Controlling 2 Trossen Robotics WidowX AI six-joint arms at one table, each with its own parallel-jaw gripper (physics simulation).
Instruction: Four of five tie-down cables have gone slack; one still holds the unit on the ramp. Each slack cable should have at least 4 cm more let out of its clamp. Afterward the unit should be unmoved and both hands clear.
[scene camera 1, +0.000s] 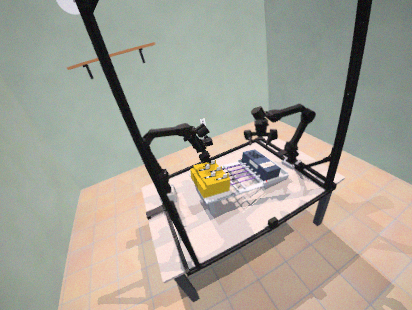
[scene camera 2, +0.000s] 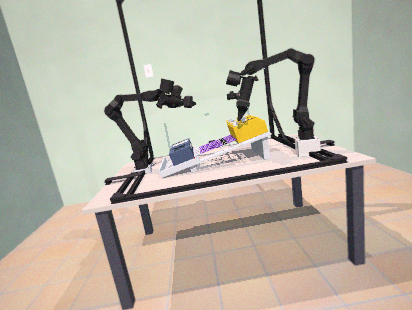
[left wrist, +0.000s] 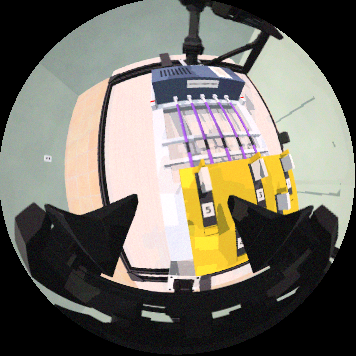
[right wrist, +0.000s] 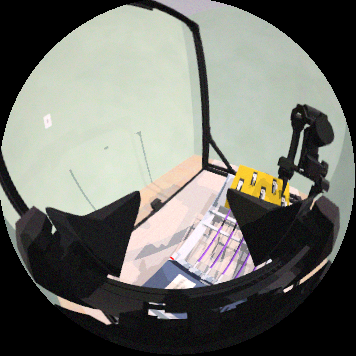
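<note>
A dark blue unit (scene camera 1: 260, 164) (scene camera 2: 181, 151) (left wrist: 200, 90) (right wrist: 159, 278) sits at the low end of the white ramp (scene camera 2: 225, 151) (left wrist: 172, 230). Several purple cables (scene camera 2: 217, 145) (left wrist: 183, 125) (right wrist: 215, 235) run from it to a yellow clamp block (scene camera 1: 212, 189) (scene camera 2: 252, 129) (left wrist: 207, 257) (right wrist: 265, 181) at the high end. The block carries grey levers; labels 5 and 3 read in the left wrist view. Cable slack cannot be judged. My left gripper (scene camera 1: 205, 158) (scene camera 2: 240, 119) (left wrist: 183, 199) is open and empty, tips close to the block's top. My right gripper (scene camera 1: 260, 135) (scene camera 2: 192, 102) (right wrist: 184, 194) is open and empty, above and away from the unit.
The table top (scene camera 1: 240, 240) (scene camera 2: 340, 165) (left wrist: 132, 150) is bordered by black rails (scene camera 2: 230, 179) (left wrist: 102, 145). Black posts (scene camera 1: 120, 100) (scene camera 2: 131, 60) (right wrist: 202, 90) rise beside it. White crossbars (left wrist: 210, 141) lie beneath the cables.
</note>
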